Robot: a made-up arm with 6 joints. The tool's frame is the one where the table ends. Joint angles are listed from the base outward.
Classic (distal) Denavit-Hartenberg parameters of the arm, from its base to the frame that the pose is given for. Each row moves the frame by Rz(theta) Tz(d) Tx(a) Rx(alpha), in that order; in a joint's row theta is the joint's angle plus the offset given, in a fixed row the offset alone. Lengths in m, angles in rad.
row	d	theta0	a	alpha
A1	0.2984	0	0	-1.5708
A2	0	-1.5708	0.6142	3.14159
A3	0	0	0	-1.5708
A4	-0.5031	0	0	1.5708
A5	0.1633	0	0	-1.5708
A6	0	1.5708	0	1.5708
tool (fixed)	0	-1.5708	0	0
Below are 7 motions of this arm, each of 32 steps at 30 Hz.
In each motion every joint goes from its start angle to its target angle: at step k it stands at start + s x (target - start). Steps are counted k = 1, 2, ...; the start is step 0. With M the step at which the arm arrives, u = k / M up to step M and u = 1 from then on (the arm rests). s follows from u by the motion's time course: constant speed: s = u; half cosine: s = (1 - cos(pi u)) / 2; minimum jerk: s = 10 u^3 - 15 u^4 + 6 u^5.
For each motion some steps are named. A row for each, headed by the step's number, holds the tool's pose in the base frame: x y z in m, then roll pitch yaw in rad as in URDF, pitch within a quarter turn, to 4 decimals.
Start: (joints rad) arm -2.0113 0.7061 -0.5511 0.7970 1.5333 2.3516
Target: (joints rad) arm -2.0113 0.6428 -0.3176 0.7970 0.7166 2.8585
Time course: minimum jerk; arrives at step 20
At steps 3, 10, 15, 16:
3: -0.3879 -0.5552 0.3260 -2.5963 -0.1650 -1.2019
10: -0.4070 -0.5957 0.3798 -2.9314 0.1052 -1.3051
15: -0.4208 -0.6249 0.4307 3.0528 0.3124 -1.4411
16: -0.4222 -0.6280 0.4368 3.0169 0.3347 -1.4599

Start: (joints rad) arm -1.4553 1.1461 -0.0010 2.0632 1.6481 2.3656
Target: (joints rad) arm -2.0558 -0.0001 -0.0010 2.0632 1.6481 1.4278
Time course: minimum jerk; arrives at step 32
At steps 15, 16, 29, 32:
15: -0.0513 -0.8580 0.6055 -2.7975 0.3380 0.2233
16: -0.0773 -0.8336 0.6622 -2.8094 0.3617 0.1653
29: -0.1671 -0.4873 1.0519 -2.9536 0.4900 -0.3882
32: -0.1663 -0.4811 1.0560 -2.9562 0.4907 -0.3969

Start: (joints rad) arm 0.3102 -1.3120 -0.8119 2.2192 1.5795 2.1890
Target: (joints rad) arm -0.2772 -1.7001 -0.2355 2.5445 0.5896 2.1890
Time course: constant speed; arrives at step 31
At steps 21, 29, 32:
21: -0.4938 0.1686 0.7985 1.2323 -0.3233 0.4795
29: -0.5706 0.2762 0.7463 1.0890 -0.7750 0.2763
32: -0.5854 0.3070 0.7292 1.0475 -0.8911 0.2433

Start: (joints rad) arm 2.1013 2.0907 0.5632 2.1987 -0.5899 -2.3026
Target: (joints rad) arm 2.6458 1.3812 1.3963 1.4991 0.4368 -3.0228
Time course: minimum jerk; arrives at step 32
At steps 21, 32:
21: -0.9390 0.6511 0.3060 1.2758 0.3431 2.7403
32: -0.9653 0.5354 0.5846 1.5106 -0.0440 3.0819

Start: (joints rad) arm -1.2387 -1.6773 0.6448 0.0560 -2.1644 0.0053
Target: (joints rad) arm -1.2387 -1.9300 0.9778 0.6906 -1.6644 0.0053
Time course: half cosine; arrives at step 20
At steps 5, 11, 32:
5: -0.4780 0.8906 0.5295 0.1106 -0.3092 -1.3743
11: -0.4902 0.9647 0.3181 0.4839 -0.6849 -1.7688
32: -0.4739 0.9880 0.0978 1.1137 -0.8110 -2.4087

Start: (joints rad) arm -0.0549 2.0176 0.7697 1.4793 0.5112 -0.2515
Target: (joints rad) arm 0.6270 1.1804 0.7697 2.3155 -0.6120 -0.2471
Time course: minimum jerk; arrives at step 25
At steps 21, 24, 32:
21: 0.8285 0.7040 0.4153 -2.1432 0.0302 0.1823
24: 0.8078 0.7213 0.4409 -2.1541 -0.0291 0.1905
32: 0.8074 0.7216 0.4414 -2.1543 -0.0302 0.1907

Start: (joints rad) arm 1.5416 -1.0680 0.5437 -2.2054 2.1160 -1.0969
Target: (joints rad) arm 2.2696 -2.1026 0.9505 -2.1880 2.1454 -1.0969
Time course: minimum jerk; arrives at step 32
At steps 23, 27, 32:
23: 0.4914 -0.8908 0.3370 -1.0797 -0.3199 1.3619
27: 0.5654 -0.8542 0.2013 -0.9548 -0.4237 1.3982
32: 0.5830 -0.8408 0.1641 -0.9190 -0.4510 1.4054

